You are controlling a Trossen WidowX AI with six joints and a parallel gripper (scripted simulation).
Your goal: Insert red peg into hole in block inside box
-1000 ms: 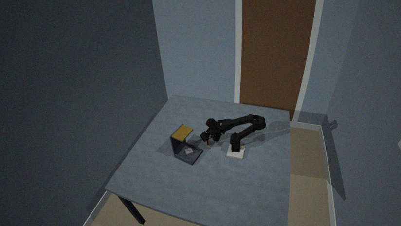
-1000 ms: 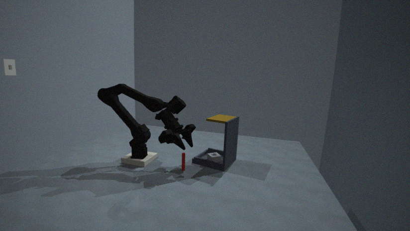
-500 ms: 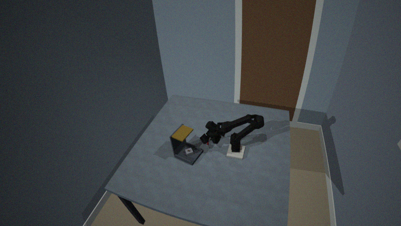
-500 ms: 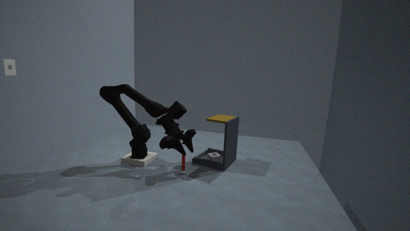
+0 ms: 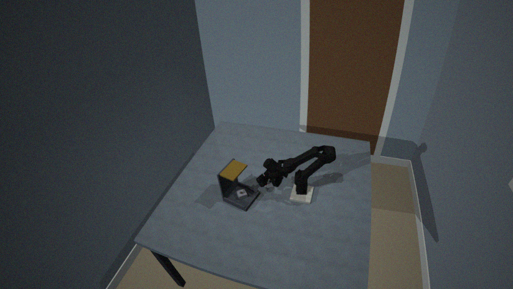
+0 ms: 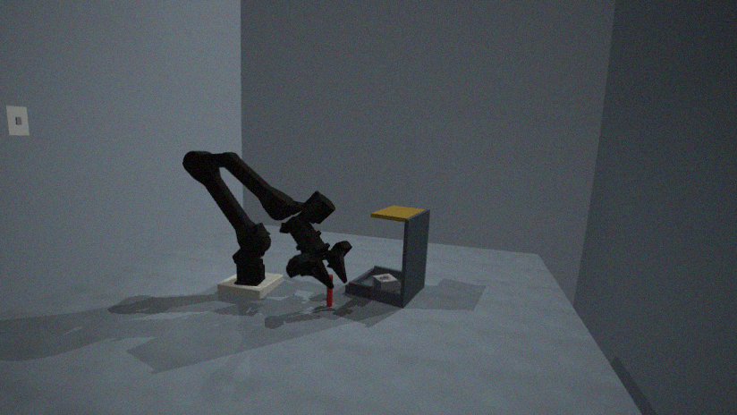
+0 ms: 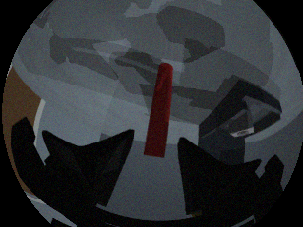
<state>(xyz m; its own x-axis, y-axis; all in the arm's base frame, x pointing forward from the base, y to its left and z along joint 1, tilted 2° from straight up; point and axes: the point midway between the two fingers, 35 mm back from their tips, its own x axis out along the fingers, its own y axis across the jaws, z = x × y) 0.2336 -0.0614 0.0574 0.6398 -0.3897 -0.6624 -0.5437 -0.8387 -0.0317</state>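
Now: the red peg 30 mm behind my gripper tip, 20 mm below it and 10 mm to the left of it. The rest, counted from my gripper tip: dark back wall (190 mm ahead, 100 mm to the left, 60 mm above); yellow roof (160 mm above, 140 mm ahead, 120 mm to the left).
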